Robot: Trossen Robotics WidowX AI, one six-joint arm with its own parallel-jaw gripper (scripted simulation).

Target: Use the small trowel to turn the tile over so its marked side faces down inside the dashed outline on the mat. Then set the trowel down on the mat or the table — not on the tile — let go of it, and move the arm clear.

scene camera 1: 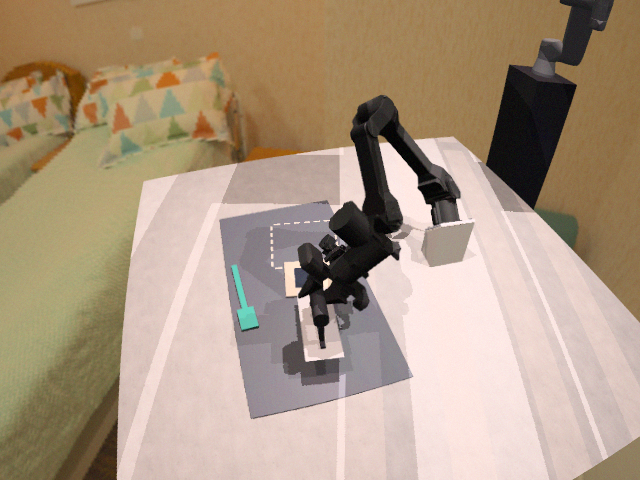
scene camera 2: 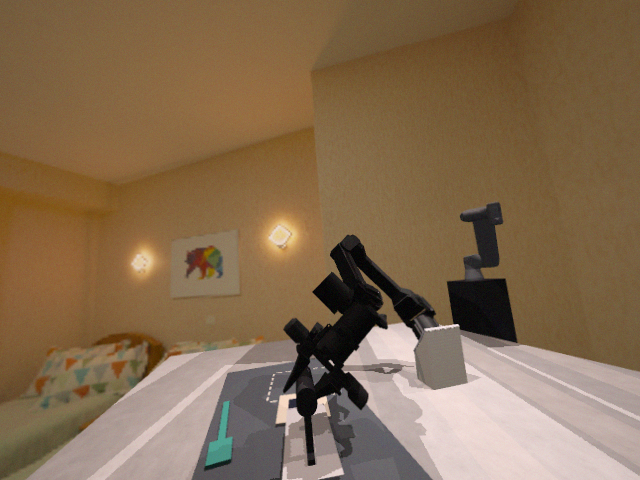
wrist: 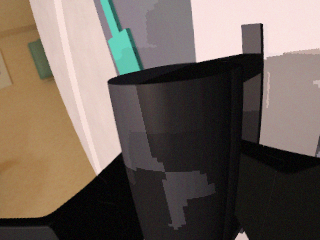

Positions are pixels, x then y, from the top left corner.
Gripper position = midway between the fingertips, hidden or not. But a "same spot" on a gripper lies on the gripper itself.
my gripper: scene camera 1 304, 300; scene camera 2; wrist
same spot on my gripper: (wrist: 271, 191) = (scene camera 2: 318, 382)
